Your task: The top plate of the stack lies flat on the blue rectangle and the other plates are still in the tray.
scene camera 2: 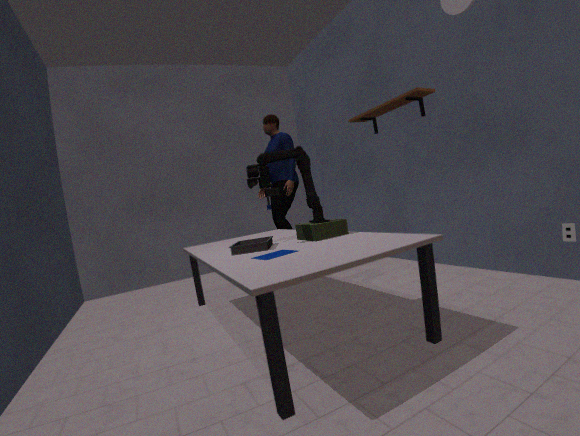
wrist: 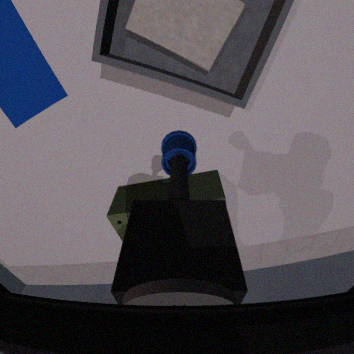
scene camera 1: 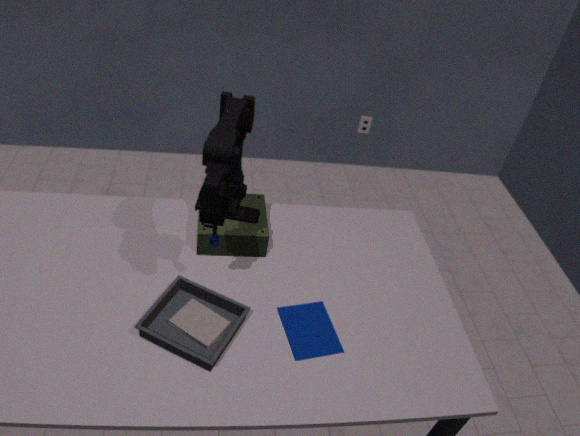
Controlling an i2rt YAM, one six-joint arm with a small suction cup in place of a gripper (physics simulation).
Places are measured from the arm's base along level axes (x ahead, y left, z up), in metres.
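Pixels of known places: hand at its tool point: (scene camera 2: pixel 269 209) (wrist: pixel 178 146) (scene camera 1: pixel 214 243); arm's base at its link origin: (scene camera 2: pixel 319 221).
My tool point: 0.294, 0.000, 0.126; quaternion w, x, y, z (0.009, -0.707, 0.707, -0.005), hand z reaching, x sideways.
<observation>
For each thing: its top centre in the pictures, then the offset to it from my tool point, as dx, dy, dz. "spot": a spot on its surface instead. Level surfaces: height alone.
- pale beige plate at its top centre: (wrist: pixel 183 13) (scene camera 1: pixel 199 321) +0.121, -0.007, -0.201
- grey tray at its top centre: (scene camera 1: pixel 194 316) (scene camera 2: pixel 252 241) +0.132, -0.022, -0.170
- blue rectangle at a spot on its surface: (wrist: pixel 30 65) spot: +0.063, +0.267, -0.220
- white table at its surface level: dz -0.220
A pale beige plate (scene camera 1: pixel 200 322) (wrist: pixel 185 30) lies in the grey tray (scene camera 1: pixel 175 351) (scene camera 2: pixel 252 246) (wrist: pixel 168 79), turned at an angle to its walls. It is the top of the stack; how many plates lie under it cannot be told. The blue rectangle (scene camera 1: pixel 310 331) (scene camera 2: pixel 275 255) (wrist: pixel 30 65) lies flat on the table beside the tray, with no plate on it. My gripper, a small blue suction cup (scene camera 1: pixel 214 241) (scene camera 2: pixel 269 206) (wrist: pixel 178 145), points down high above the table, between the arm's base and the tray. Nothing hangs from it, so it is open.
The arm stands on a green block (scene camera 1: pixel 232 245) (scene camera 2: pixel 322 230) (wrist: pixel 207 185) at the back edge of the white table (scene camera 1: pixel 390 380) (scene camera 2: pixel 350 255). A person (scene camera 2: pixel 280 145) stands behind the table in scene camera 2. A wooden shelf (scene camera 2: pixel 392 105) is on the wall.
</observation>
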